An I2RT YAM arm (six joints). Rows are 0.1 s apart.
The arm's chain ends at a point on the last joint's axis. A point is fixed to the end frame.
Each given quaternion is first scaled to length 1.
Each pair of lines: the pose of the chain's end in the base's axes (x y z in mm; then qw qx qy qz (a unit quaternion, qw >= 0)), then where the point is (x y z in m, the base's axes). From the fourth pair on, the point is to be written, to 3 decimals.
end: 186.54 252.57 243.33 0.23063 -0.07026 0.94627 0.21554
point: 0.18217 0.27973 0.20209
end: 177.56 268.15 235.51 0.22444 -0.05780 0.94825 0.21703
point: 0.17300 0.29568 0.19454
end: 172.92 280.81 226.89 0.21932 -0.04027 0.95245 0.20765
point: 0.16859 0.30799 0.18567
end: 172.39 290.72 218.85 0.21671 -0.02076 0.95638 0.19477
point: 0.169 0.317 0.177
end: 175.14 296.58 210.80 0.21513 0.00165 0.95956 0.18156
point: 0.172 0.323 0.169
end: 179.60 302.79 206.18 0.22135 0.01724 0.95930 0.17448
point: 0.178 0.329 0.164
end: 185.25 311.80 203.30 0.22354 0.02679 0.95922 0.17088
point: 0.184 0.338 0.161
